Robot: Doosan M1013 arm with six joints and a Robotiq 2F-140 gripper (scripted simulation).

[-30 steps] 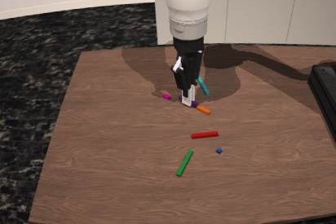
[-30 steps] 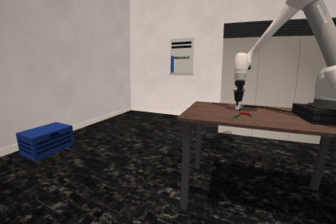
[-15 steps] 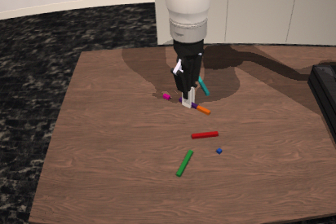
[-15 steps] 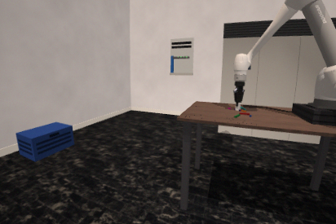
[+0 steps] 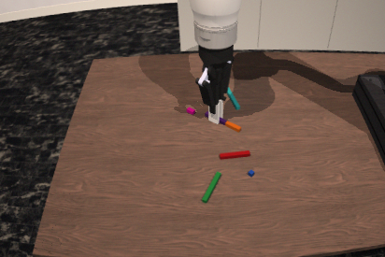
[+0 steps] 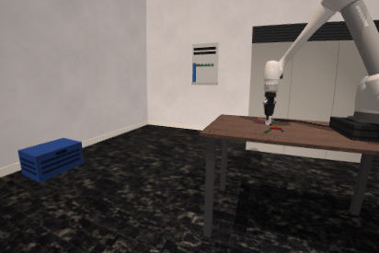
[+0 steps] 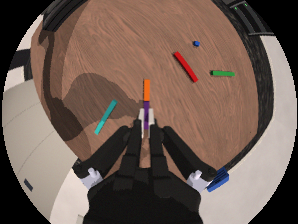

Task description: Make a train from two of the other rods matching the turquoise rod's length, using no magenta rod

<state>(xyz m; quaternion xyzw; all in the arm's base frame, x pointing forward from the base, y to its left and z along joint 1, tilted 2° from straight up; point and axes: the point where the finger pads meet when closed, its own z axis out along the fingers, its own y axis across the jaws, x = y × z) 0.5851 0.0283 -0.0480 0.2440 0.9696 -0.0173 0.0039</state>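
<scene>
Now: hand 30 mm above the purple rod. Round my hand: turquoise rod: 90 mm to the right, 40 mm behind, 30 mm below; then magenta rod: 70 mm ahead, 30 mm below, 20 mm to the right; then orange rod: 50 mm behind, 30 mm below, 20 mm to the left.
</scene>
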